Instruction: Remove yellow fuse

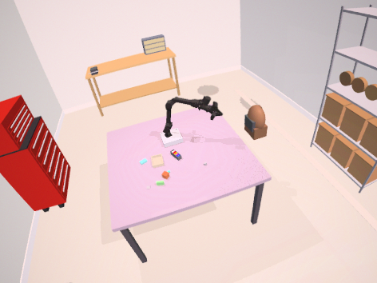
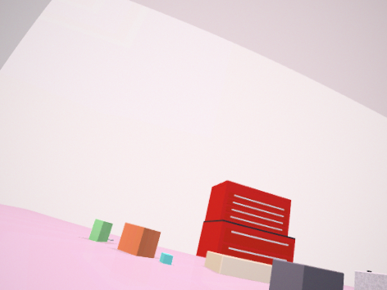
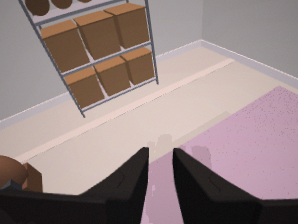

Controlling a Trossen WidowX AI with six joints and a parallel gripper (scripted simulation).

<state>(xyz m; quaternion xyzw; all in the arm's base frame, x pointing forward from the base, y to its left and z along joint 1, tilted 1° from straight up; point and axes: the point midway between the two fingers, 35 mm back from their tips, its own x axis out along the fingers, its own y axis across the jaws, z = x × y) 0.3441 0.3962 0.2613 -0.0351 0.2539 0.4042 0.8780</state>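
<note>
Now: gripper tip 90 mm past the yellow fuse, 470 mm to the left of it and 280 mm above it. Round my gripper tip: red fuse (110 mm behind, 480 mm to the right, 280 mm below); then purple fuse (70 mm behind, 470 mm to the right, 280 mm below); then small grey piece (160 mm ahead, 310 mm to the right, 290 mm below).
</note>
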